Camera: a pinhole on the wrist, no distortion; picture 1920 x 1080 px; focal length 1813.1 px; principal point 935.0 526.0 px. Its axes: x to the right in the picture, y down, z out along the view. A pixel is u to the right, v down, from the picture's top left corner.
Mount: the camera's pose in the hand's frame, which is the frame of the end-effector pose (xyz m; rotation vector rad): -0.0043 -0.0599 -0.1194 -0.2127 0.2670 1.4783
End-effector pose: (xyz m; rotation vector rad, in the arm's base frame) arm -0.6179 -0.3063 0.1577 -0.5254 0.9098 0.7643
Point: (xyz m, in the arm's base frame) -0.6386 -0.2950 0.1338
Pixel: 1661 366
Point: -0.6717 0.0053 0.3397
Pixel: 1479 881
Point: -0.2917 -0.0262 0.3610
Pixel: 250 364
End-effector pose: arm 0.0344 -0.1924 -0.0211 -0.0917 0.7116 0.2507
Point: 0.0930 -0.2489 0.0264
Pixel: 251 510
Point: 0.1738 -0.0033 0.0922
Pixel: 1429 313
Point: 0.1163 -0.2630 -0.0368
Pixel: outside the picture
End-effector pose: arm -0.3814 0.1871 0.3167 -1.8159 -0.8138 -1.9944
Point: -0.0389 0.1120 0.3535
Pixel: 1794 746
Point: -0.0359 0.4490 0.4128
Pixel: 638 306
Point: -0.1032 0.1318 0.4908
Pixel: 1851 82
